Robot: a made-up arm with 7 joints. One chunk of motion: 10 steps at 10 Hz.
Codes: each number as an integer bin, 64 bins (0 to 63) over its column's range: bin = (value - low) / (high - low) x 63, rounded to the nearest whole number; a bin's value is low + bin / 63 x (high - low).
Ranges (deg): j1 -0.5..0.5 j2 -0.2..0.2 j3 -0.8..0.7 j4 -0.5..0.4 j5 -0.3..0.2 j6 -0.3..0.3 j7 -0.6..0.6
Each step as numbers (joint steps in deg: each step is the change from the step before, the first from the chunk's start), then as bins.
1 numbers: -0.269 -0.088 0.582 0.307 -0.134 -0.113 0.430
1 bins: 15 18 58 56 21 20 54
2 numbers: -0.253 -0.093 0.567 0.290 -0.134 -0.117 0.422
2 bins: 16 17 57 55 21 19 54
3 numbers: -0.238 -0.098 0.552 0.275 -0.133 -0.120 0.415
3 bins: 17 16 57 54 21 19 53
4 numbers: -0.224 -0.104 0.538 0.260 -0.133 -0.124 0.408
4 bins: 17 15 56 53 21 18 53
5 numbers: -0.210 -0.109 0.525 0.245 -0.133 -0.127 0.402
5 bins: 18 14 56 52 21 18 53
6 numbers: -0.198 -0.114 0.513 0.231 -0.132 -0.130 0.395
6 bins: 19 14 55 51 21 18 52
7 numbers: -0.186 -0.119 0.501 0.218 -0.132 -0.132 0.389
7 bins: 20 13 55 50 21 18 52
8 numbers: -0.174 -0.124 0.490 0.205 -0.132 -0.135 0.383
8 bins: 21 12 54 49 21 17 52
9 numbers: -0.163 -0.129 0.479 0.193 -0.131 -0.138 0.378
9 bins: 21 11 54 49 21 17 51
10 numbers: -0.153 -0.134 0.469 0.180 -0.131 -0.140 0.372
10 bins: 22 10 53 48 21 17 51
